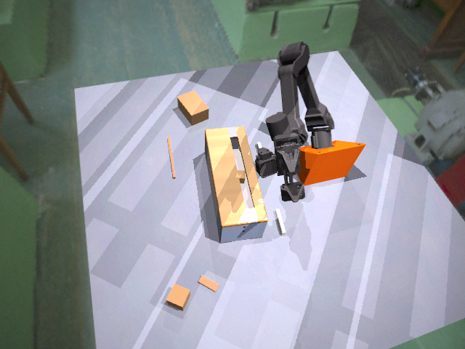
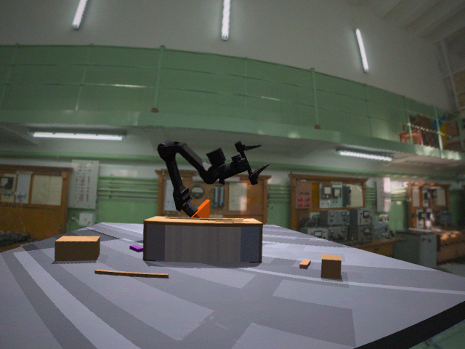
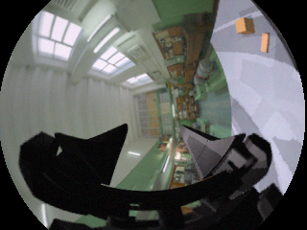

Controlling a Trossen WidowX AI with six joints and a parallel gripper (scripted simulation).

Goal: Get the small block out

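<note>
Now: the box 330 mm below my gripper tip, 240 mm to the right of it and 30 mm ahead of it. Round my gripper tip: thin wooden stick: 430 mm to the right, 390 mm below, 260 mm ahead.
</note>
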